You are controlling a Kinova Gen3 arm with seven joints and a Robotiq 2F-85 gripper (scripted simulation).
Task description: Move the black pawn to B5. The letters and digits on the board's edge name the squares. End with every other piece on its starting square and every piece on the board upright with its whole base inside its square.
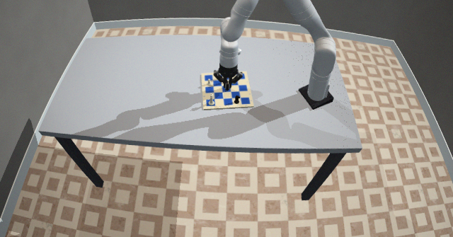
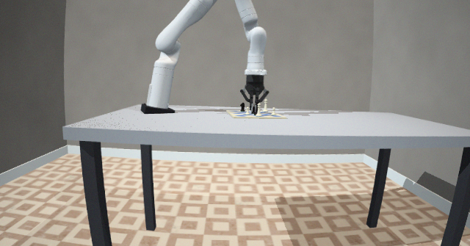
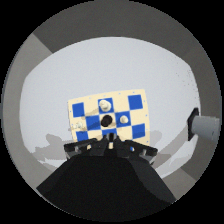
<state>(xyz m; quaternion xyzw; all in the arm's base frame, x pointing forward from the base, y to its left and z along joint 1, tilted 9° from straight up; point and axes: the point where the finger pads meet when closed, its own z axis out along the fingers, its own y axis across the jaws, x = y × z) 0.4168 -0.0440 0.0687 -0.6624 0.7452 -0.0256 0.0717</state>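
My hand is 3 cm above the chessboard. Round my hand: tall black piece 4 cm to the right, 1 cm ahead, 1 cm above; then black pawn 1 cm below.
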